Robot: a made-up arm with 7 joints. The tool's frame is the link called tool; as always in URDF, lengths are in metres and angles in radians. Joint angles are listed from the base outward.
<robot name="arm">
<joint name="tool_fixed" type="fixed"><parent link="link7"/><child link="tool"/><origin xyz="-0.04 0.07 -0.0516" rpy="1.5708 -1.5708 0"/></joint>
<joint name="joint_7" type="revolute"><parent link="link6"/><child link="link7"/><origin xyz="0.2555 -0.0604 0.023" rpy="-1.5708 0 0"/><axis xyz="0 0 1"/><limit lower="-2.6" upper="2.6"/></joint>
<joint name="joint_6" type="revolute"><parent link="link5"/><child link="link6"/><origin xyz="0.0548 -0.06 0.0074" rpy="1.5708 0 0"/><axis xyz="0 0 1"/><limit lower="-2.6" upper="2.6"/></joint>
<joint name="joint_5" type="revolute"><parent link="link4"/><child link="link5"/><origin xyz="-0.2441 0.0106 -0.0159" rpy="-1.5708 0 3.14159"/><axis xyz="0 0 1"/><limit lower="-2.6" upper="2.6"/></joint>
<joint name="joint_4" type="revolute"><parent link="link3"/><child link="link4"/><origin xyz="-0.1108 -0.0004 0.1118" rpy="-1.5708 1.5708 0"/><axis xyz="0 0 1"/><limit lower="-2.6" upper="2.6"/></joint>
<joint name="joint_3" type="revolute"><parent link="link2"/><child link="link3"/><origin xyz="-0.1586 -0.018 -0.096" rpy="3.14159 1.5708 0"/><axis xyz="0 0 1"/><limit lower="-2.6" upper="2.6"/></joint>
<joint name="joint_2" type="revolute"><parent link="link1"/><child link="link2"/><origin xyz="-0.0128 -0.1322 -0.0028" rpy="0 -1.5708 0"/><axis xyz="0 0 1"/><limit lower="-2.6" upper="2.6"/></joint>
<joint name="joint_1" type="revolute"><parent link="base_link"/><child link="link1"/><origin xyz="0 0 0.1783" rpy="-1.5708 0 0"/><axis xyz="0 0 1"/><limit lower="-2.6" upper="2.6"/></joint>
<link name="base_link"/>
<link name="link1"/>
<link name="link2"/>
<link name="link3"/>
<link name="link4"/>
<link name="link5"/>
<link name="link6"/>
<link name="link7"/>
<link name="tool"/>
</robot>
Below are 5 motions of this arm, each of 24 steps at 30 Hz.
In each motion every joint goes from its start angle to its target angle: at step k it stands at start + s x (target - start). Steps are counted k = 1, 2, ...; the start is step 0. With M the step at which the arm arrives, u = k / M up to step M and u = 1 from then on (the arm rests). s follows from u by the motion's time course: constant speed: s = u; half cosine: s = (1 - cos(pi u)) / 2; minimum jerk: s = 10 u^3 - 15 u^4 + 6 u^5.
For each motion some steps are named. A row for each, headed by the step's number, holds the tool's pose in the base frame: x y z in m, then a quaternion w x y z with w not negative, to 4 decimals.
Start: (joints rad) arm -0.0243 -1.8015 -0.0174 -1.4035 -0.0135 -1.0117 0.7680
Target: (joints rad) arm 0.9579 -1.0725 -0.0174 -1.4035 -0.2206 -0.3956 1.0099
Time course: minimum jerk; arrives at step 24
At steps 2, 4, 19, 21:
2: -0.3564 -0.0470 0.1811 0.1202 0.3456 0.4623 -0.8077
4: -0.3596 -0.0506 0.1918 0.1213 0.3400 0.4511 -0.8162
19: -0.2433 -0.1819 0.5483 0.2999 0.0899 0.2578 -0.9141
21: -0.2235 -0.1899 0.5645 0.3134 0.0746 0.2580 -0.9109

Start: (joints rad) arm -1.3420 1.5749 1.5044 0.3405 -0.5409 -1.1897 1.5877
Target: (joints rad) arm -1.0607 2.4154 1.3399 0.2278 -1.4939 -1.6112 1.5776
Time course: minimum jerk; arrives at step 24
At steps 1, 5, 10, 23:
1: -0.6526 -0.2252 0.2959 0.1451 -0.3552 -0.6435 0.6624
5: -0.6486 -0.2011 0.3107 0.1348 -0.3760 -0.6321 0.6640
10: -0.6184 -0.0983 0.3825 0.0842 -0.4599 -0.5586 0.6851
23: -0.4836 0.1451 0.5541 0.0515 0.5499 0.2567 -0.7931

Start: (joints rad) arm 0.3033 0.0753 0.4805 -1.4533 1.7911 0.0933 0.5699
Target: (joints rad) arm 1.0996 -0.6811 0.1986 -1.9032 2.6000 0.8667 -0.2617
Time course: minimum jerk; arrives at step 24
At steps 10, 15, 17, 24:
10: -0.1599 -0.1653 0.0064 0.3612 0.5008 -0.7180 -0.3212
15: -0.1760 -0.1597 0.0398 0.4589 0.1840 -0.7106 -0.5006
17: -0.1935 -0.1672 0.0573 0.4832 0.0610 -0.6855 -0.5412
24: -0.2221 -0.1778 0.0890 0.5031 -0.0992 -0.6396 -0.5727

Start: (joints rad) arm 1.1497 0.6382 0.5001 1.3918 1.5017 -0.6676 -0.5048
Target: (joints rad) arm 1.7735 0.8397 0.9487 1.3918 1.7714 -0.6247 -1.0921
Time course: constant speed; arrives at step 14
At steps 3, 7, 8, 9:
3: 0.4661 -0.5085 0.0284 0.4163 -0.0182 0.7957 0.4395
7: 0.4690 -0.4908 -0.0607 0.3461 -0.0250 0.7730 0.5311
8: 0.4670 -0.4856 -0.0841 0.3285 -0.0240 0.7647 0.5539
9: 0.4638 -0.4802 -0.1079 0.3109 -0.0220 0.7553 0.5765

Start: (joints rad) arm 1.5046 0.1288 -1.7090 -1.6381 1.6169 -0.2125 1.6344
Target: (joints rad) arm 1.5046 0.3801 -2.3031 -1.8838 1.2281 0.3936 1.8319
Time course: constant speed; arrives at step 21
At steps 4, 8, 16, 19, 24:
4: 0.6744 -0.0017 0.2599 0.8041 -0.0710 -0.0009 -0.5903
8: 0.7032 0.0292 0.2011 0.8198 -0.0939 0.0941 -0.5570
16: 0.7332 0.0909 0.0553 0.8024 -0.1596 0.2748 -0.5051
19: 0.7313 0.1115 -0.0071 0.7805 -0.1912 0.3356 -0.4915
24: 0.7254 0.1236 -0.0503 0.7618 -0.2143 0.3731 -0.4843

